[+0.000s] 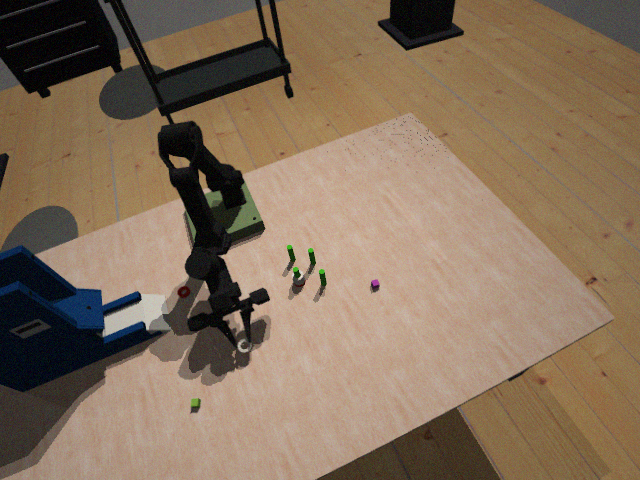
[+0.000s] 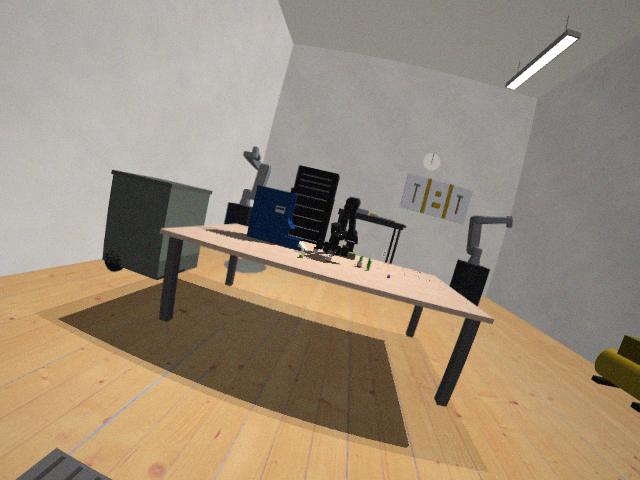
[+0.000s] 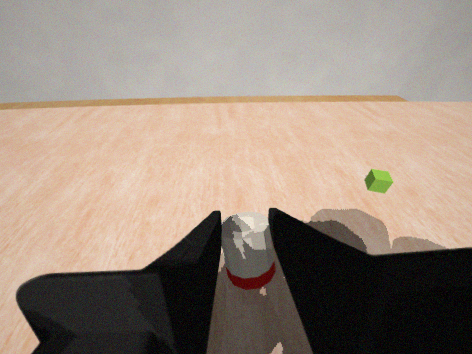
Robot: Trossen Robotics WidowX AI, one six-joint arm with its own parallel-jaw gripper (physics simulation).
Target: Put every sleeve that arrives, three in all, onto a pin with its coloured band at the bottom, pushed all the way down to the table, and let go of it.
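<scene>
My gripper (image 1: 241, 343) (image 3: 244, 216) is shut on a white sleeve (image 1: 244, 346) (image 3: 248, 247). That sleeve is roughly upright, its red band at the lower end, at or close above the table; any gap is hard to tell. A second sleeve (image 1: 298, 280) (image 2: 359, 264) is around one green pin (image 1: 296, 270), red band at the bottom. Three bare green pins (image 1: 291, 253) (image 1: 311, 256) (image 1: 322, 277) stand beside it. A third sleeve (image 1: 184, 292) shows a red ring facing up, left of the arm near the chute; its lower part is hard to see.
A blue dispenser (image 1: 41, 330) (image 2: 271, 214) with a white chute (image 1: 135, 313) stands at the left. A lime cube (image 1: 194, 403) (image 3: 378, 181) and a magenta cube (image 1: 375, 283) (image 2: 388, 276) lie on the table (image 1: 413, 361). The arm's green base plate (image 1: 250, 219) is behind the pins.
</scene>
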